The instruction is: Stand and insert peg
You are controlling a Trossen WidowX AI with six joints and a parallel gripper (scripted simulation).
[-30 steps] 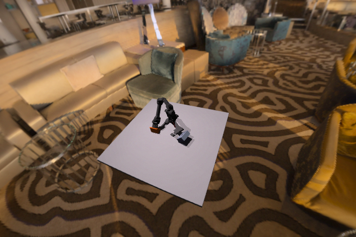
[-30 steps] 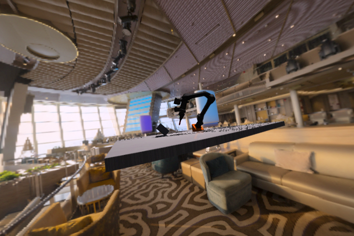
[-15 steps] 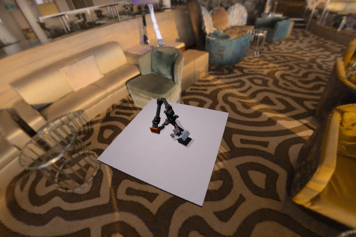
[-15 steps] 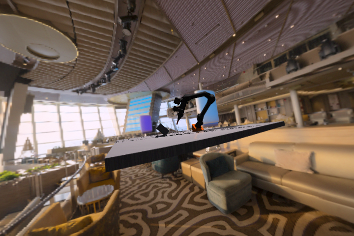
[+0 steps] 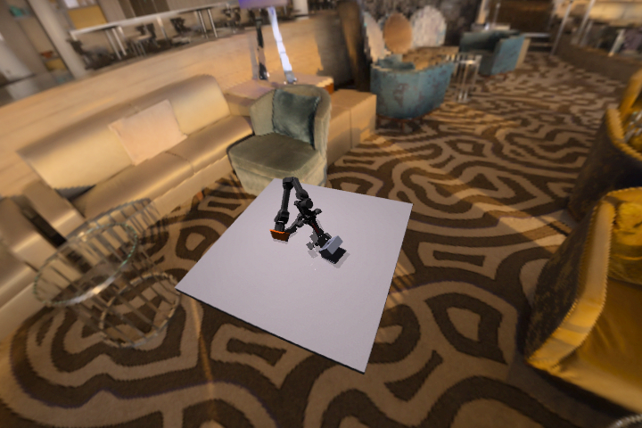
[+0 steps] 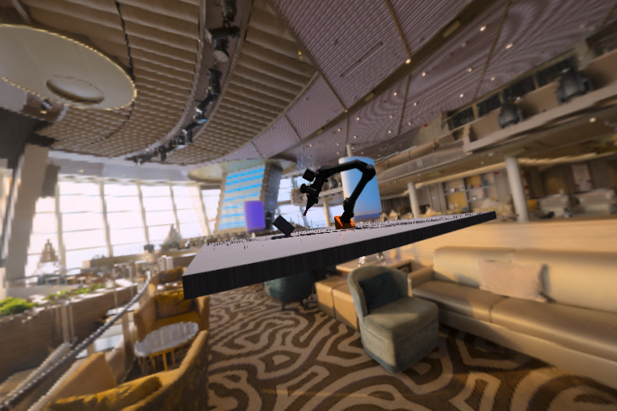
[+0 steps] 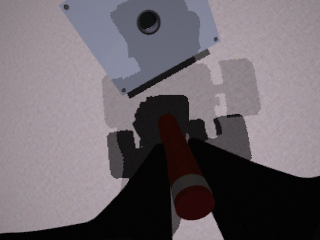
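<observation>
My gripper tip is now 130 mm short of the sloped panel, 70 mm to the left of it and 80 mm above it. From my gripper tip the other things lie so: red peg 10 mm behind, 10 mm above.
</observation>
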